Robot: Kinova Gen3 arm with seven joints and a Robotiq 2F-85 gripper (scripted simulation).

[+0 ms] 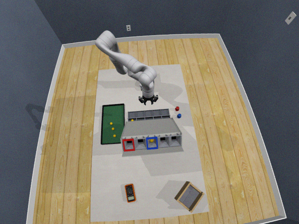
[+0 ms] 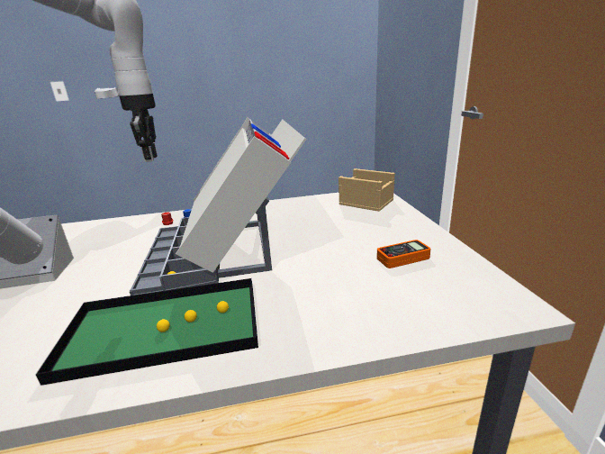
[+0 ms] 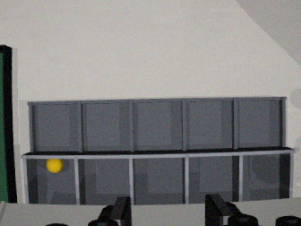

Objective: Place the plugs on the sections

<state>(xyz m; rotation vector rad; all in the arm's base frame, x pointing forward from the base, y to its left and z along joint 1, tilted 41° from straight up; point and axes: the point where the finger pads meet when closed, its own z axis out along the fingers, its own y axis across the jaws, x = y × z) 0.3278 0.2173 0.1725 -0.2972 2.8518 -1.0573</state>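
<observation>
My gripper is now 80 mm short of the green tray, 320 mm to the left of it and 290 mm above it. From my hand the other things lie so: orange multimeter 640 mm ahead, 100 mm to the right, 290 mm below; then grey cover 150 mm ahead, 20 mm to the left, 90 mm below; then wooden box 630 mm ahead, 340 mm to the left, 250 mm below.
</observation>
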